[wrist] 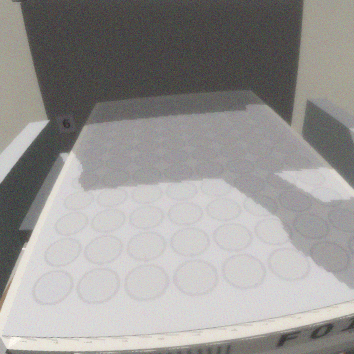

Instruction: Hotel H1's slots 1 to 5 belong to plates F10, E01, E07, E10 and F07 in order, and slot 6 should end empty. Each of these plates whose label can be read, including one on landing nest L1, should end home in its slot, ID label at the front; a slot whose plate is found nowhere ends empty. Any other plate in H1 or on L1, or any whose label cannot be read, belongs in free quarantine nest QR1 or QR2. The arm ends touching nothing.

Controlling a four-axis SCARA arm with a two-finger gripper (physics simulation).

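Places are measured from the arm's base along level axes (x back, y right, z up), in millimetres.
Pixels of known places: gripper, between the fingertips: (pixel 182 129).
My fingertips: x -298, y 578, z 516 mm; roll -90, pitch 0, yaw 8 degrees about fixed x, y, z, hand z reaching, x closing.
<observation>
Ahead of a thing's pixels: the offset from my fingertips to its top centre. "*": to the spot under its first point.
A pale well plate {dx +3, dy -21, dz +3 mm} (pixel 145 245) with rows of round wells fills the lower middle of the wrist view, level, partly in shadow. Its front label {* dx +26, dy -81, dz -3 mm} (pixel 310 336) shows the black characters "F", "0" and part of a third, cut off by the frame edge; I cannot tell whether that is 1 or 7. Part of a barcode {* dx +7, dy -84, dz +0 mm} (pixel 200 349) shows left of them. My gripper (pixel 182 129) is shut on this plate, one finger along each side. A small tag {* dx -66, dy +34, dz -8 mm} (pixel 66 123) reading "6" is on the hotel behind the plate's left side. Other slots and the nests do not show.
The hotel's dark back panel {* dx -9, dy +42, dz +25 mm} (pixel 165 50) stands behind the plate, with pale side walls (pixel 327 50) left and right. A grey ledge (pixel 44 197) shows beside the plate's left edge, low down. Whether the plate touches it cannot be told.
</observation>
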